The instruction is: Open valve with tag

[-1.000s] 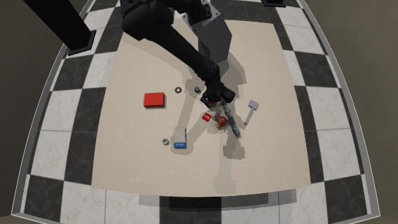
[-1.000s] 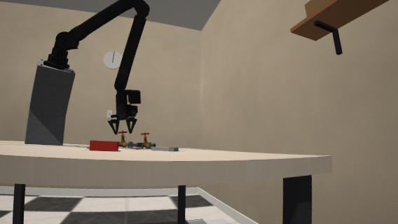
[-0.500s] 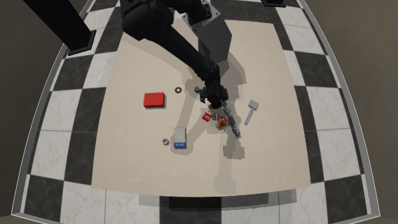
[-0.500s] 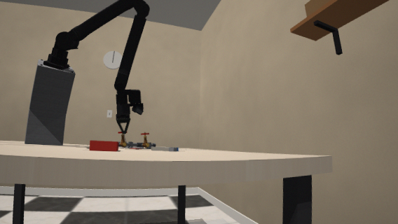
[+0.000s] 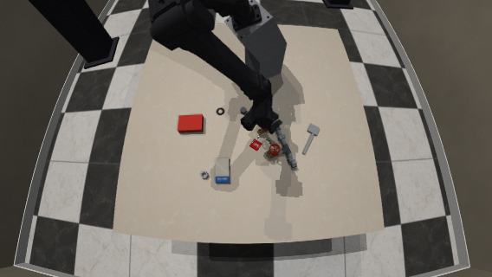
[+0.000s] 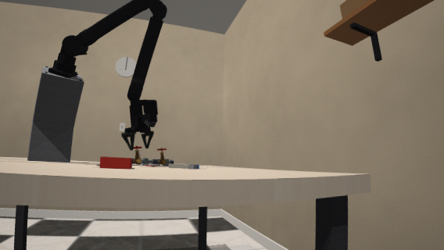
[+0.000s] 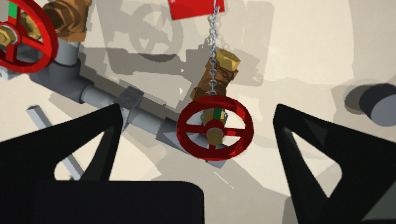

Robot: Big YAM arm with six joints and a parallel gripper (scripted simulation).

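The red tag is 8 cm below my hand, 5 cm to the right of it and 5 cm ahead of it. From my hand the other things lie so: blue box (21 cm to the right, 15 cm ahead, 7 cm below); then red block (34 cm to the right, 9 cm behind, 7 cm below); then grey hammer-like tool (23 cm to the left, 8 cm below, 5 cm ahead).
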